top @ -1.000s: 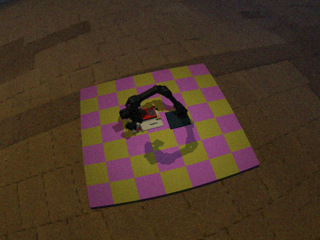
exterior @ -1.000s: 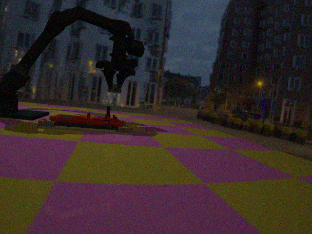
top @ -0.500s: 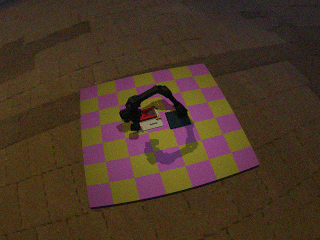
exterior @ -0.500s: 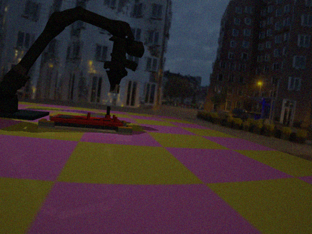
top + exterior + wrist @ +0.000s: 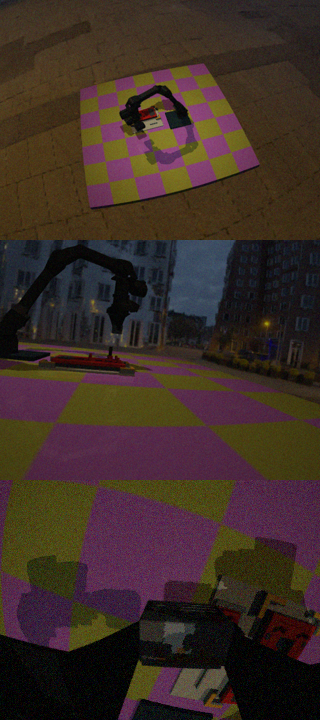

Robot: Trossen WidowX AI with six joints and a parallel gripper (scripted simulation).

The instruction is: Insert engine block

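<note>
The engine block is right at my gripper tip. From my gripper tip the other things lie so: fixture plate 20 cm to the right, 11 cm below, 4 cm behind.
</note>
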